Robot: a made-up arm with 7 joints.
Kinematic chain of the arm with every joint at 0, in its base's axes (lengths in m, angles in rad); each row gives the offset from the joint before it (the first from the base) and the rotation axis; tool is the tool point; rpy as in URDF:
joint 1: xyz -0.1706 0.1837 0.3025 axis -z
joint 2: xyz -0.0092 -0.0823 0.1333 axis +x
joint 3: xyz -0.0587 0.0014 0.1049 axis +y
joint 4: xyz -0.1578 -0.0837 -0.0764 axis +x
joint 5: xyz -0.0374 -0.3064 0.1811 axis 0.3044 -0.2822 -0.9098
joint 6: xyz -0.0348 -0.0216 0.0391 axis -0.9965 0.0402 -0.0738
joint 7: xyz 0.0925 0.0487 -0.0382 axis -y
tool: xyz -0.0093 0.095 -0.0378 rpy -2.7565 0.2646 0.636
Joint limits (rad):
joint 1: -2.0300..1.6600
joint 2: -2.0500..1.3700
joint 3: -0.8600..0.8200
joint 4: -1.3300..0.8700
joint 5: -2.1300..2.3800
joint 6: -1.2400..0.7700
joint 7: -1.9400..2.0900
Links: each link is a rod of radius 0.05 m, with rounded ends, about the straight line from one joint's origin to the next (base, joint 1, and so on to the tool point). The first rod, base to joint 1, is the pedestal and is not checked.
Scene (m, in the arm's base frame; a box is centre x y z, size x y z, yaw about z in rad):
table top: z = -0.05
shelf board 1: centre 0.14 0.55 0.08 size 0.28 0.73 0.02 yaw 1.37
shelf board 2: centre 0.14 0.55 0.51 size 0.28 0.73 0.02 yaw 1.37
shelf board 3: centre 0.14 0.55 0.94 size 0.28 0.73 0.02 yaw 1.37
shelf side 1: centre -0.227 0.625 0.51 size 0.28 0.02 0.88 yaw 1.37
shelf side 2: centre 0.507 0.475 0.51 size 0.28 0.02 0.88 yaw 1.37
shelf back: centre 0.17 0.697 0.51 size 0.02 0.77 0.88 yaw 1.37
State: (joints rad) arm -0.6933 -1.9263 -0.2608 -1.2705 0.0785 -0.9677 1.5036
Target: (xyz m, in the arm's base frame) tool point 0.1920 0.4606 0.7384
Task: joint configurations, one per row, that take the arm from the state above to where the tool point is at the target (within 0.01 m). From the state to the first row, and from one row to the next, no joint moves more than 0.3 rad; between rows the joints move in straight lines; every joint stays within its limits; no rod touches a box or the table.
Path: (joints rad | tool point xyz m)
1: -0.8604 -1.6562 -0.1257 -1.1333 0.1347 -0.9589 1.5120 | -0.4948 0.1934 0.2866
2: -1.0275 -1.3861 0.0094 -0.9961 0.1908 -0.9502 1.5204 | -0.5288 0.2043 0.4384
3: -1.1946 -1.1160 0.1445 -0.8589 0.2470 -0.9414 1.5288 | -0.5029 0.1835 0.6086
4: -1.3616 -0.8459 0.2796 -0.7217 0.3032 -0.9326 1.5372 | -0.4053 0.1598 0.7628
5: -1.5287 -0.5758 0.4147 -0.5845 0.3594 -0.9239 1.5456 | -0.2488 0.1652 0.8687
6: -1.6958 -0.3057 0.5498 -0.4472 0.4155 -0.9151 1.5540 | -0.0681 0.2210 0.9031
7: -1.8629 -0.0356 0.6849 -0.3100 0.4717 -0.9063 1.5624 | 0.0918 0.3271 0.8574
8: -2.0300 0.2344 0.8200 -0.1728 0.5279 -0.8976 1.5708 | 0.1920 0.4606 0.7384

